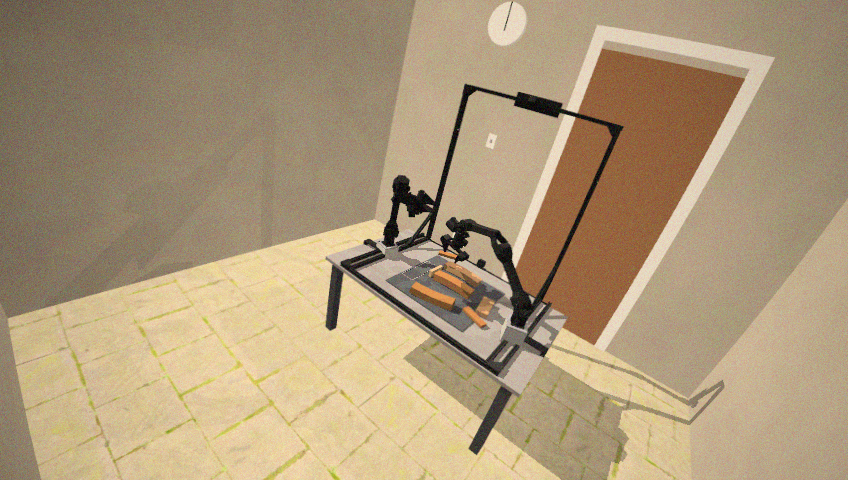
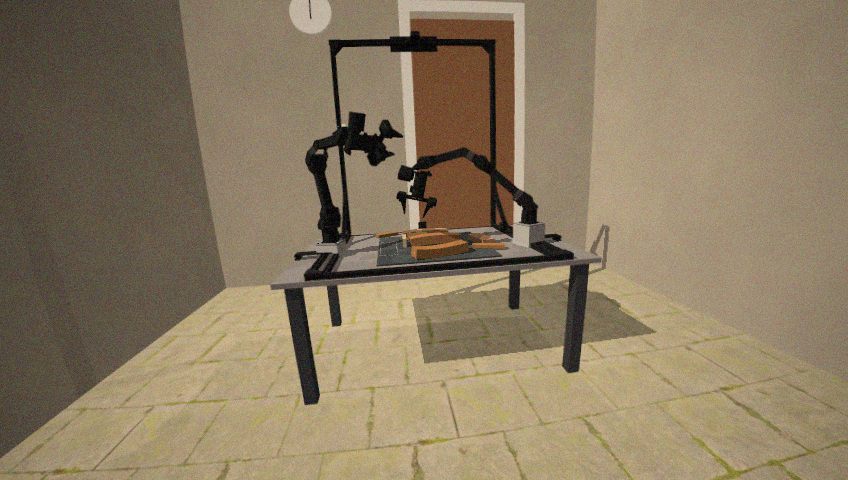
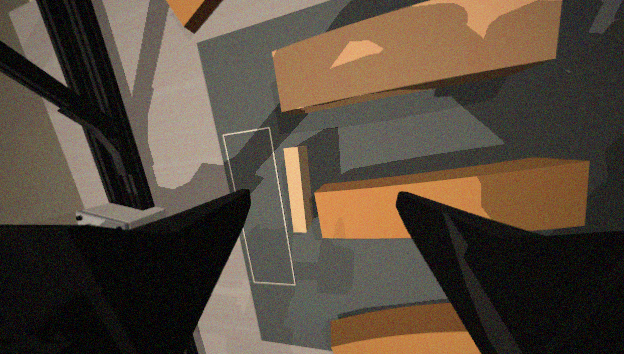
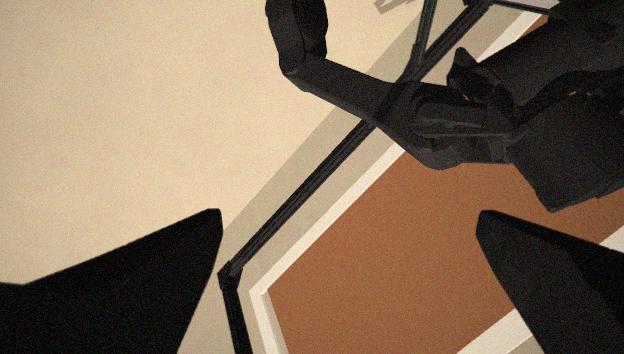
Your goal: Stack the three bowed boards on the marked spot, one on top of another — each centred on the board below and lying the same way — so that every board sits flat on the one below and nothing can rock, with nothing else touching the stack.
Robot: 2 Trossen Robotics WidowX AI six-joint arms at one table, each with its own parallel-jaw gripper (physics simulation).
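Frame: origin at the left arm's base, x ahead, y right, z down, level; millimetres.
Seen in the pictures: left gripper, fingertip midpoint: [image 1: 449,257] [image 2: 413,215] [image 3: 324,197]; right gripper, fingertip midpoint: [image 1: 435,208] [image 2: 398,145] [image 4: 348,221]; left arm's base at its link origin: [image 1: 517,323] [image 2: 529,222]; right arm's base at its link origin: [image 1: 388,243] [image 2: 330,241].
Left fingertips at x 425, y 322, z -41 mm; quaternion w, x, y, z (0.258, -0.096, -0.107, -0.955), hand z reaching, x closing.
Offsets run from my left fingertips to a thing's top centre. "*": to the spot under its first point. Level surfaces: height alone.
Three orange bowed boards lie apart on the dark mat: a front board {dx +3, dy -255, dz +90 mm} [image 1: 433,296] [image 2: 440,249] [image 3: 395,320], a middle board {dx -71, dy -76, dz +86 mm} [image 1: 452,283] [image 3: 365,212] and a back board {dx -96, dy +75, dz +89 mm} [image 1: 464,272] [image 3: 420,60], lit in patches. The marked spot is a thin pale outline {* dx +185, dy -134, dz +136 mm} [image 3: 275,284] at the mat's left side, with no board on it. My left gripper [image 1: 453,252] [image 2: 414,214] [image 3: 324,197] is open and empty, above the boards and pointing down. My right gripper [image 1: 433,205] [image 2: 396,145] [image 4: 348,221] is open and empty, high above the table's left part.
A small pale block {dx +56, dy -2, dz +94 mm} [image 3: 295,190] stands between the outline and the middle board. An orange piece {dx +42, dy +280, dz +125 mm} [image 1: 448,253] [image 3: 187,10] lies behind the mat {dz +135 mm} [image 3: 235,85]. An orange strip {dx -229, dy -275, dz +120 mm} [image 1: 474,317] [image 2: 489,245] and a tan piece {dx -270, dy -167, dz +109 mm} [image 1: 486,305] lie at the right. A black frame [image 2: 335,95] rises behind.
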